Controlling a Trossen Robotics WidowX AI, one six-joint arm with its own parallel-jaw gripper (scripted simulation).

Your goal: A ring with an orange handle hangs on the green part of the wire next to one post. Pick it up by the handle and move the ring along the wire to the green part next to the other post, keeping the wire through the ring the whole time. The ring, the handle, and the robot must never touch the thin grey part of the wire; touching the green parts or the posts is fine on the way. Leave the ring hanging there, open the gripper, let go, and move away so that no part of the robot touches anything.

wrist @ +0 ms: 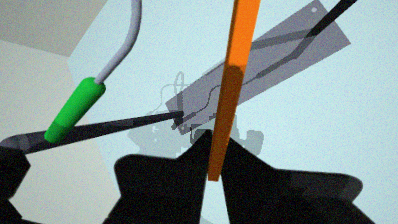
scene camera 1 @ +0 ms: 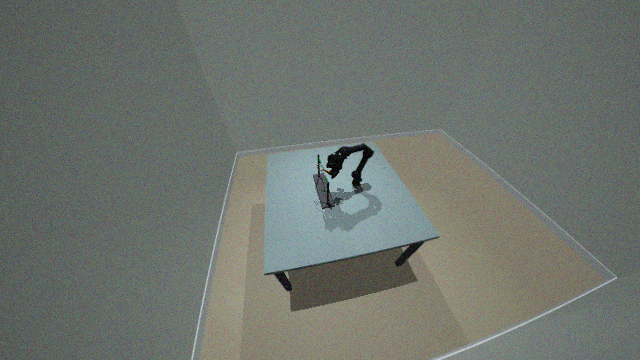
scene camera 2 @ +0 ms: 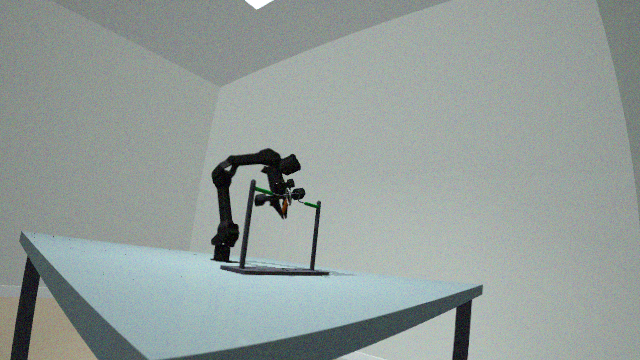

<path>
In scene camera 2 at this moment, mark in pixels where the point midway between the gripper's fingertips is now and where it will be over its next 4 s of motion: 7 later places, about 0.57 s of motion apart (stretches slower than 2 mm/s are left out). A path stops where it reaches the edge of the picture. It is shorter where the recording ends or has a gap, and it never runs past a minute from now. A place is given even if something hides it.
The gripper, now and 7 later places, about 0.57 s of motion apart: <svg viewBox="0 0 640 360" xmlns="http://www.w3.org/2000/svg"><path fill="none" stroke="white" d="M284 218L284 217L275 217L265 215L263 213L264 216L272 226L286 234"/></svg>
</path>
